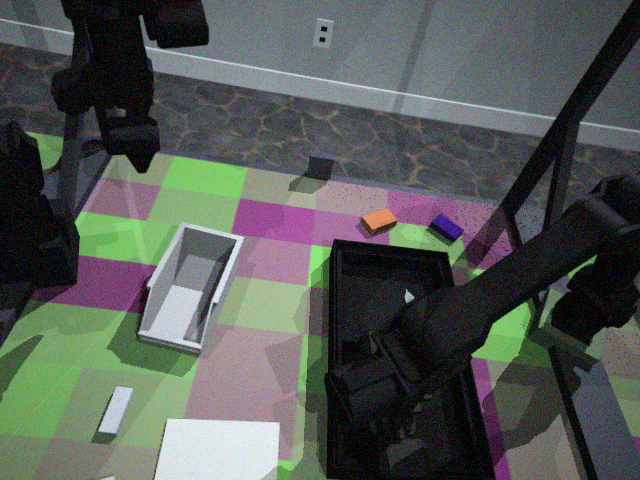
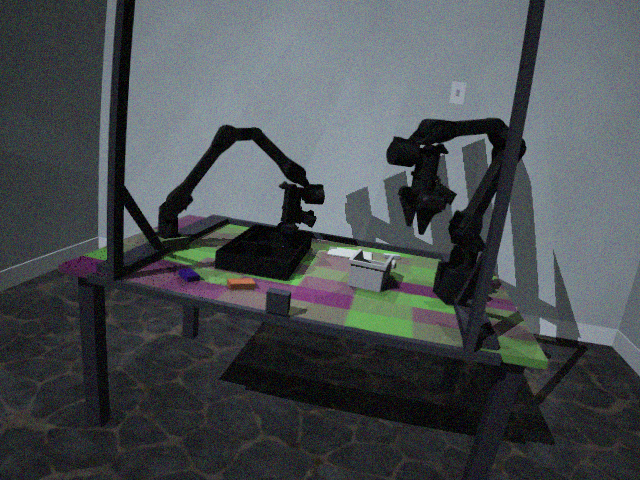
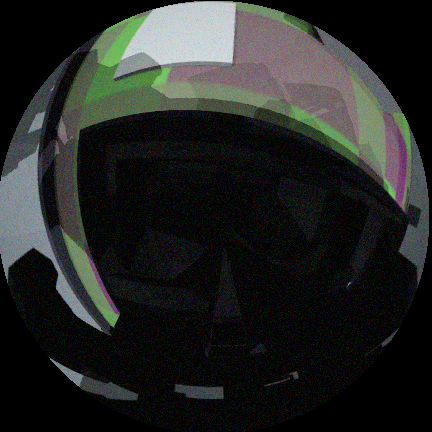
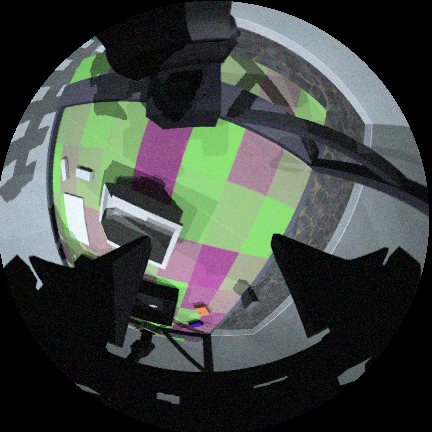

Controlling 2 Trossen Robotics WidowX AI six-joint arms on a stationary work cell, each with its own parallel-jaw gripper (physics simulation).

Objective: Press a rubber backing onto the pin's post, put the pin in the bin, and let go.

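Frame: origin at the left arm's base, x right, y ahead, z up, level; centimetres.
Seen in the pictures: left gripper, fingertip midpoint: [image 1: 376, 422] [image 3: 224, 243]; right gripper, fingertip midpoint: [image 2: 414, 230] [image 4: 211, 241]; left arm's base at its link origin: [image 1: 573, 322] [image 2: 167, 235] [image 4: 146, 331]; right arm's base at its link origin: [image 1: 24, 224] [image 2: 461, 267] [image 4: 183, 80].
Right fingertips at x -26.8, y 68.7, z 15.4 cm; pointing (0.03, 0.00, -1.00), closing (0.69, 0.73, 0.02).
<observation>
Offsets run from my right fingertips to a thing's middle.
My left gripper [image 1: 406, 429] [image 2: 290, 228] [image 3: 224, 243] reaches down into the near end of the black tray @[dx +4.7, dy -45.5, dz -16.7 cm] [image 1: 337, 295] [image 2: 256, 267] [image 3: 241, 120]. Its fingers are closed tight together, and the small rubber backing between them is hidden by them. A small white pin @[dx +16.0, dy -43.4, dz -18.3 cm] [image 1: 409, 296] [image 4: 153, 306] lies on the tray floor farther back. The white bin @[dx -6.2, dy -14.2, dz -15.6 cm] [image 1: 228, 267] [image 2: 366, 278] [image 4: 173, 241] stands open-topped to the left of the tray. My right gripper [image 1: 139, 162] [image 2: 415, 221] [image 4: 211, 241] is open and empty, high above the table's far left corner.
An orange block @[dx +29.3, dy -30.6, dz -18.4 cm] [image 1: 379, 220] [image 2: 242, 283], a purple block @[dx +36.8, dy -42.6, dz -18.5 cm] [image 1: 446, 227] [image 2: 189, 274] and a dark cube @[dx +33.5, dy -13.7, dz -16.1 cm] [image 1: 319, 167] [image 2: 278, 301] lie near the table's far edge. A white slab @[dx -22.8, dy -33.0, dz -19.0 cm] [image 1: 218, 448] and a white bar @[dx -25.3, dy -18.0, dz -18.7 cm] [image 1: 115, 410] lie at the near left. A frame post [image 2: 499, 205] stands beside the right arm.
</observation>
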